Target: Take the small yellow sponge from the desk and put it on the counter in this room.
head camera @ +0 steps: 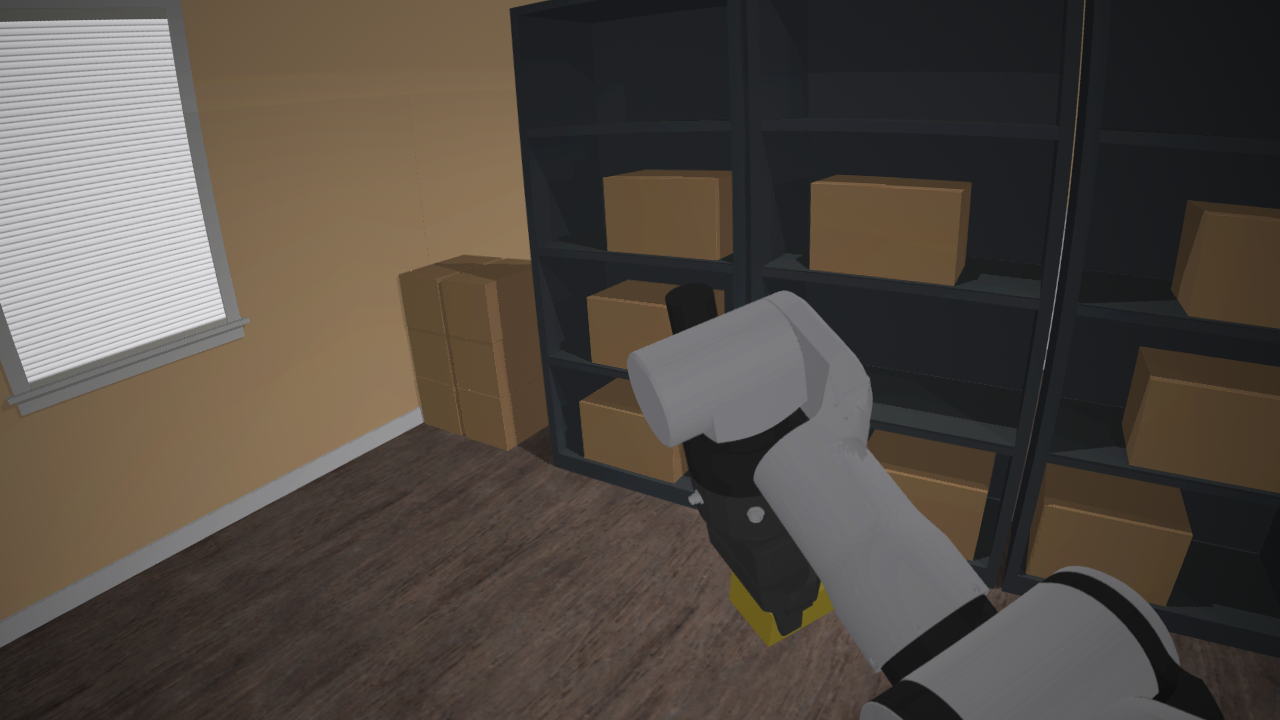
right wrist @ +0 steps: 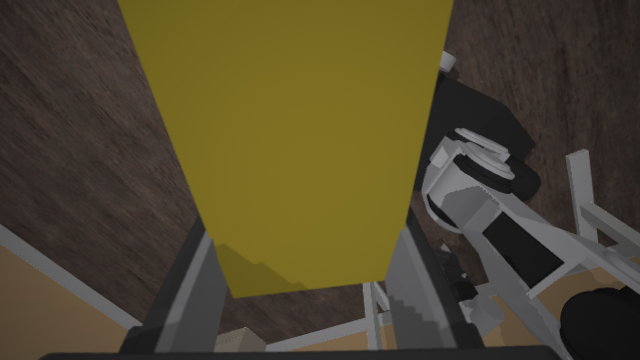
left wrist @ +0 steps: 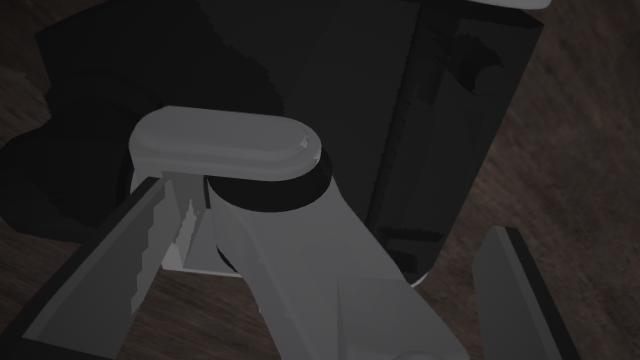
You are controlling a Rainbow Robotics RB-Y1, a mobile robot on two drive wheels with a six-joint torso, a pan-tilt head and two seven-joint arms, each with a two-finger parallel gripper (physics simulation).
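Places are measured from the robot's base along level axes (x ahead, y left, z up), in centimetres.
Where they show: left gripper, fingertip midpoint: (right wrist: 429, 242) (left wrist: 325, 222); right gripper, fingertip midpoint: (head camera: 769, 602) (right wrist: 309, 200).
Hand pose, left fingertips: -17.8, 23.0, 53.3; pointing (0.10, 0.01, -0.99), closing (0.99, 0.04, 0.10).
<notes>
After its pixels a point has its place, as x, y, z.
The small yellow sponge (head camera: 753, 612) @(29.2, -10.3, 107.3) (right wrist: 310, 125) @(31.6, -16.3, 110.1) is a large yellow block in the right wrist view and partly shows below the wrist in the head view. My right gripper (head camera: 789, 616) @(30.5, -12.1, 107.0) (right wrist: 309, 200) @(30.5, -12.1, 107.0) is shut on it, with a finger on each side, and holds it up over the floor. My left gripper (left wrist: 325, 222) @(-17.8, 23.0, 53.4) is open, its fingers wide apart; part of the robot's own body lies beyond them. The desk's top and the counter do not show in the head view.
A dark shelf unit (head camera: 740, 134) @(191.1, -45.5, 140.6) with several cardboard boxes (head camera: 886, 228) @(165.4, -83.2, 114.1) stands across the middle and right of the head view. Stacked cartons (head camera: 456, 358) @(279.6, 70.9, 42.5) stand at its left, against the tan wall (head camera: 313, 223) @(269.9, 124.7, 114.2) with a blinded window (head camera: 107, 197) @(203.7, 173.5, 140.7). White metal legs (right wrist: 581, 190) show in the right wrist view.
</notes>
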